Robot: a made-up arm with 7 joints.
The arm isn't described. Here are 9 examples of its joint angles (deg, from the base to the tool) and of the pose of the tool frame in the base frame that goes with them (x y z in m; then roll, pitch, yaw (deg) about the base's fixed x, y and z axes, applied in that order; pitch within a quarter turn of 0, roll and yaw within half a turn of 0).
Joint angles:
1: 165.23 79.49 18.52 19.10 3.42 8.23 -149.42
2: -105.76 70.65 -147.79 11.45 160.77 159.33 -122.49
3: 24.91 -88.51 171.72 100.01 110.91 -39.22 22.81
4: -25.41 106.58 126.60 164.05 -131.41 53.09 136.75
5: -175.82 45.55 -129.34 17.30 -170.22 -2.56 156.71
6: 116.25 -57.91 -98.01 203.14 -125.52 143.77 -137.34
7: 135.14 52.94 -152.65 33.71 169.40 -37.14 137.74
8: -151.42 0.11 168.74 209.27 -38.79 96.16 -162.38
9: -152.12 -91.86 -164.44 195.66 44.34 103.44 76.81
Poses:
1: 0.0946 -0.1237 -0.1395 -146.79 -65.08 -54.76
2: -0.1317 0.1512 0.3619 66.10 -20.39 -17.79
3: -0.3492 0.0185 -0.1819 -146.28 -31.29 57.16
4: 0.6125 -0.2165 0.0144 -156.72 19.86 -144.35
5: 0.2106 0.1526 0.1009 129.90 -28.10 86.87
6: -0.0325 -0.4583 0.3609 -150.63 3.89 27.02
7: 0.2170 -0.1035 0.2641 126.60 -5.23 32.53
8: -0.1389 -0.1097 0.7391 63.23 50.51 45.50
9: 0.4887 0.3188 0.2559 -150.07 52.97 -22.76
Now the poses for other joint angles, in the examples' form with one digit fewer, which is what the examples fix.
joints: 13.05 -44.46 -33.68 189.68 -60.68 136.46 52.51
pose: -0.402 -0.158 0.491 -118.2 22.1 -145.1
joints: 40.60 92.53 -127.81 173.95 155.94 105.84 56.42
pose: 0.422 0.431 0.060 -174.9 30.9 -14.9
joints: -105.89 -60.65 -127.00 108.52 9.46 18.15 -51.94
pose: -0.183 0.600 0.177 -158.5 -58.7 120.4
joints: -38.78 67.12 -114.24 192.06 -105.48 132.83 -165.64
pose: 0.459 -0.142 0.422 69.6 30.3 -160.0
